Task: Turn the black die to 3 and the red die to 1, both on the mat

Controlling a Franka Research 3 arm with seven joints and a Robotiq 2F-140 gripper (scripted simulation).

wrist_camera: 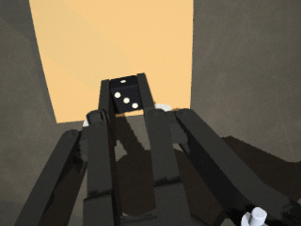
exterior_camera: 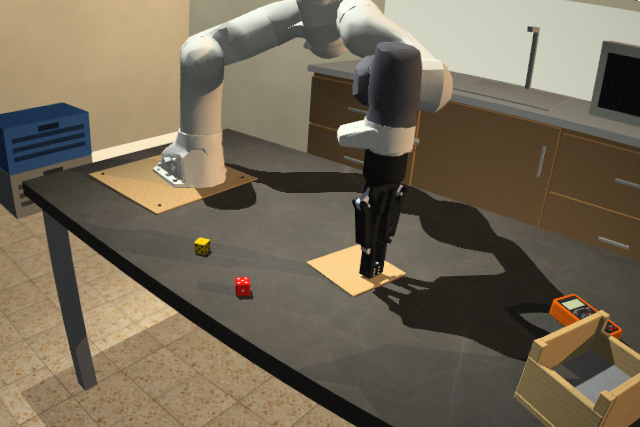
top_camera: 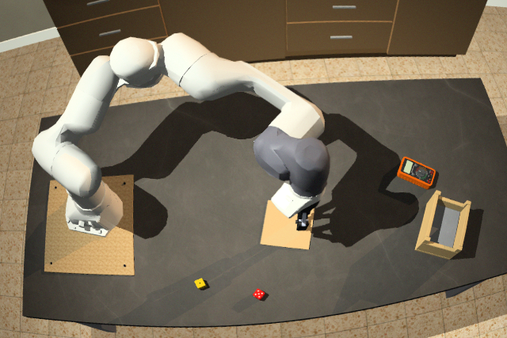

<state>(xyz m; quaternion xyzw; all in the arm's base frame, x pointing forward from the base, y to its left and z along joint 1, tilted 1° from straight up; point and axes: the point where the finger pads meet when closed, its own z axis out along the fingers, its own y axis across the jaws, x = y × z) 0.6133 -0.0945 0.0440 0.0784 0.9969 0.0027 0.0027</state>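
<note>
My gripper is now 2 cm above the black die. Also, from my hand: yellow die (30 cm behind, 16 cm to the right, 3 cm below); tan mat (4 cm below, 4 cm behind); red die (21 cm to the right, 14 cm behind, 3 cm below).
</note>
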